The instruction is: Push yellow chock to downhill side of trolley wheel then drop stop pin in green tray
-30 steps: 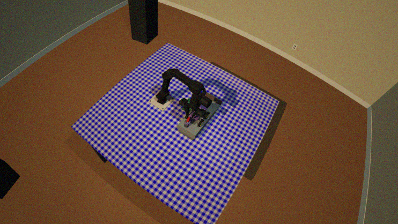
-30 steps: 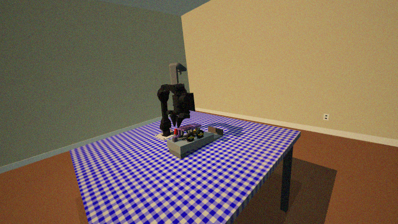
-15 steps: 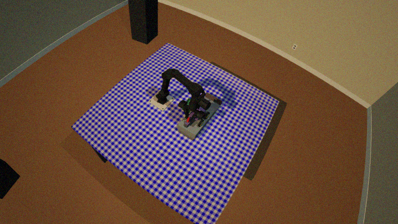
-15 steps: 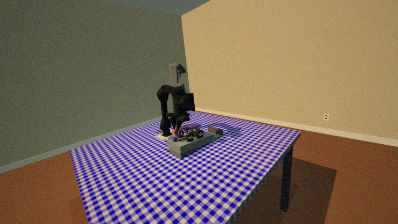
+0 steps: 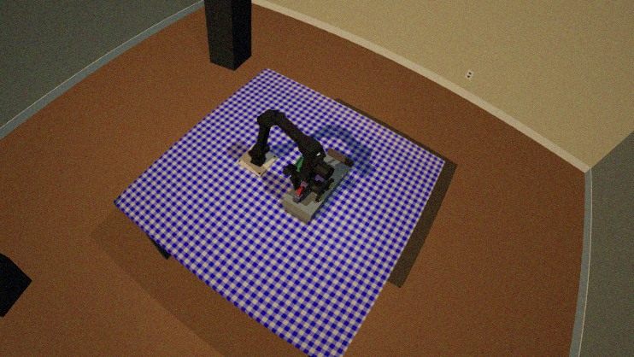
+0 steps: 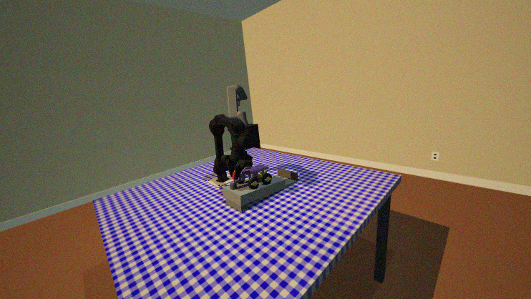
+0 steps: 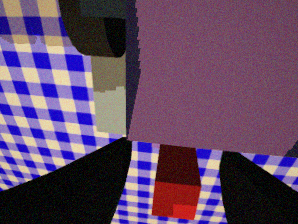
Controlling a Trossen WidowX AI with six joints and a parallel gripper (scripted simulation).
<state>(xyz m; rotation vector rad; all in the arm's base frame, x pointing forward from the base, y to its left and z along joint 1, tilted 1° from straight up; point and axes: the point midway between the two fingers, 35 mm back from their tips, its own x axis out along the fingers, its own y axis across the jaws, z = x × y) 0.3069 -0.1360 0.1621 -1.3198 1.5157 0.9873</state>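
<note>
Now: the green tray 90 mm behind my gripper tip, 210 mm to the left of it and 150 mm below it. Also, from my gripper tip: grey ramp 30 mm ahead, 100 mm to the left, 90 mm below; then purple trolley 30 mm ahead, 100 mm to the left, 20 mm below; then red-headed stop pin 10 mm below.
</note>
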